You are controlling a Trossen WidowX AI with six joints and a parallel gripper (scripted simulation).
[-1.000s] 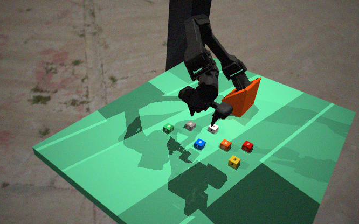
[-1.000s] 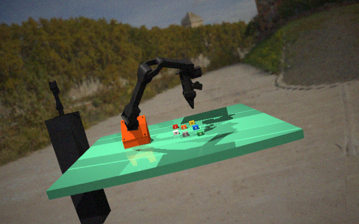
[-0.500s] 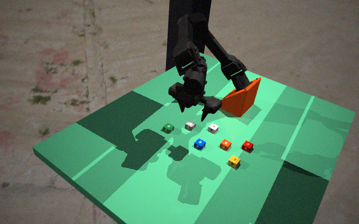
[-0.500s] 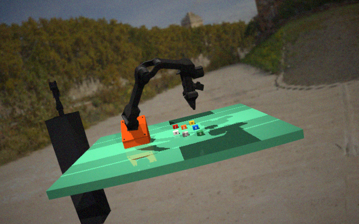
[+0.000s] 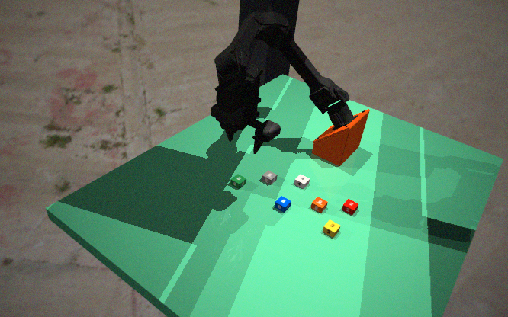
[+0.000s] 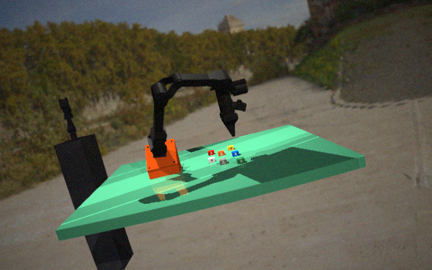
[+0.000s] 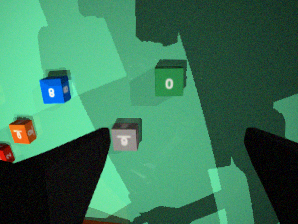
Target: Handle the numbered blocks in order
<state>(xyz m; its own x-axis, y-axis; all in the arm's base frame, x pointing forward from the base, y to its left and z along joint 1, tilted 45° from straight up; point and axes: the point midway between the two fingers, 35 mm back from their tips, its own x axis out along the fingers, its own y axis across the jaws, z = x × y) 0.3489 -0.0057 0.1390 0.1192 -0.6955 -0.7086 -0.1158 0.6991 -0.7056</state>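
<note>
Right now the green block is 10 mm ahead of my gripper tip and 120 mm below it. From my gripper tip the other things lie so: grey block: 70 mm behind, 50 mm to the left, 120 mm below; then blue block: 20 mm behind, 150 mm to the left, 120 mm below; then white block: 130 mm behind, 120 mm to the left, 120 mm below.
</note>
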